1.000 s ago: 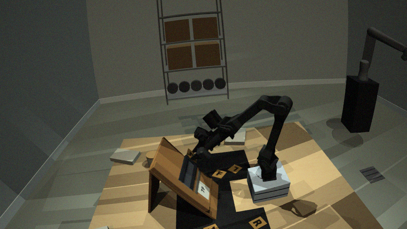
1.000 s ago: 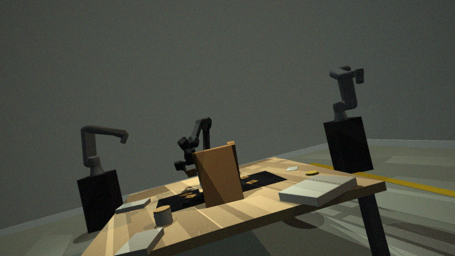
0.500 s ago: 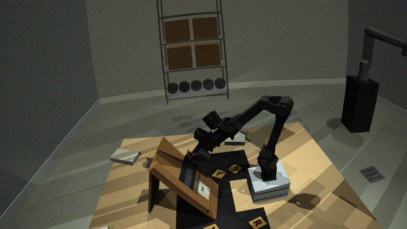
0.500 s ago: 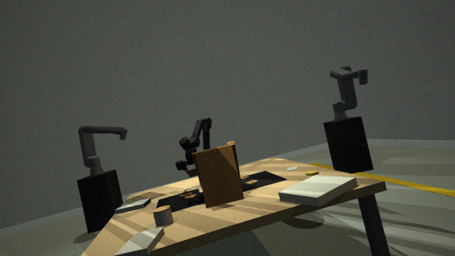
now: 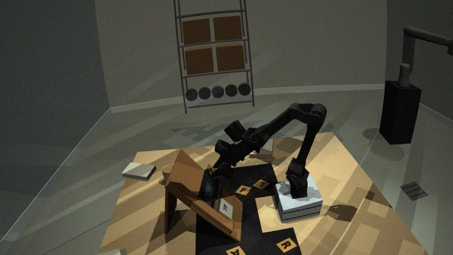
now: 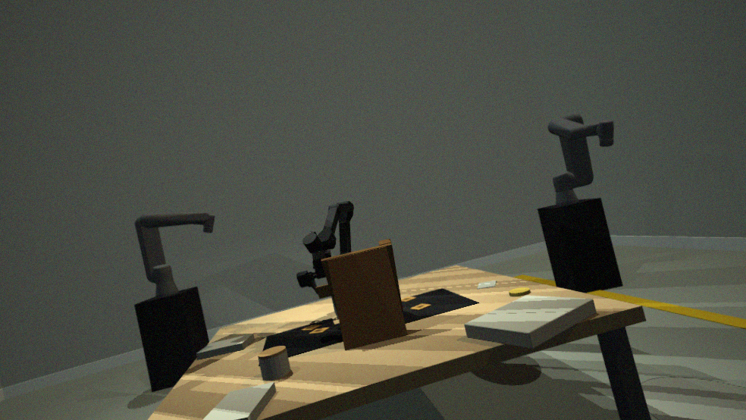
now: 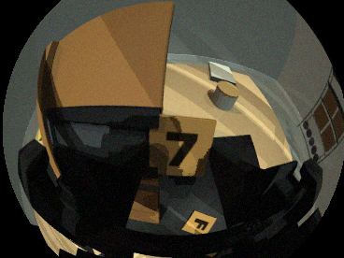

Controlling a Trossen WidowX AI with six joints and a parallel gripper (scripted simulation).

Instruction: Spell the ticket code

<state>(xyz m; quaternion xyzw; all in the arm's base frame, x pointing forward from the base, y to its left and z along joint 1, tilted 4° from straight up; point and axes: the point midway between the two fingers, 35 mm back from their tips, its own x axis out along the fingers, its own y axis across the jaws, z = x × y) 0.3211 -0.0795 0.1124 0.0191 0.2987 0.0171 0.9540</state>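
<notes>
Right now the white ticket is 140 mm to the left of my gripper tip, 80 mm below it and 60 mm behind it. The rest, counted from my gripper tip: card 620 mm to the left, 240 mm behind, 160 mm below; then yellow disc 670 mm to the left, 150 mm below, 10 mm ahead.
</notes>
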